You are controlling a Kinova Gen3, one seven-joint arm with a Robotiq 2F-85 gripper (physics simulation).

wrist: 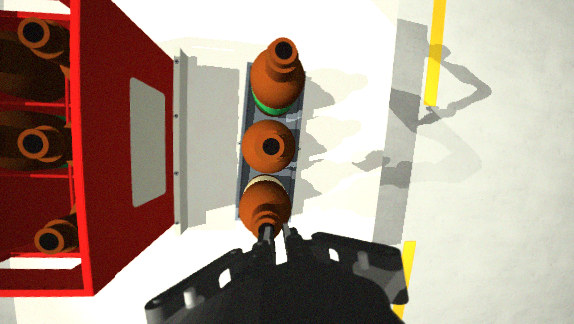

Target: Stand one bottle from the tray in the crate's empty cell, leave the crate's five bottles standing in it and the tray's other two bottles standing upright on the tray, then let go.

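Frame: origin at the arm's base, x ahead, y left, z up, level; centimetres.
Seen in the pictures: gripper, between the fingertips: (278, 234).
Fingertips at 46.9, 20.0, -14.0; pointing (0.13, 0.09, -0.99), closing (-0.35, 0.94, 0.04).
Observation:
Offsets run from my fingertips to a thing's top centre, as dx, dy, dz. "pt": to the spot under its first point.
Three brown bottles stand on the narrow tray @(pt -14.3, -7.4, -14.0) (244, 107): a green-labelled one @(-17.8, -2.8, -0.6) (278, 80) at the top, a middle one @(-8.5, -2.3, -0.6) (255, 150) seen from above, and a cream-labelled one @(+0.1, -1.2, -0.5) (264, 200) at the lower end, which looks upright. My gripper (278, 234) is at the cream-labelled bottle's mouth, its fingers almost together. One fingertip overlaps the mouth, and a pale gap shows between the fingers, with no bottle neck in it. The red crate @(pt -10.0, -18.3, -2.3) (112, 100) is at the left; bottle necks @(-14.2, -23.8, -0.3) (34, 33) @(-4.9, -22.7, -0.3) (33, 143) @(+3.8, -20.8, -0.3) (49, 240) show in it. The rest of its cells are cut off or dark.
A grey metal strip @(pt -6.0, -16.5, -14.3) (181, 145) with screws runs between the crate and the tray. The crate's tall side wall rises left of the strip. Yellow floor lines (434, 55) (408, 260) and shadows lie to the right.

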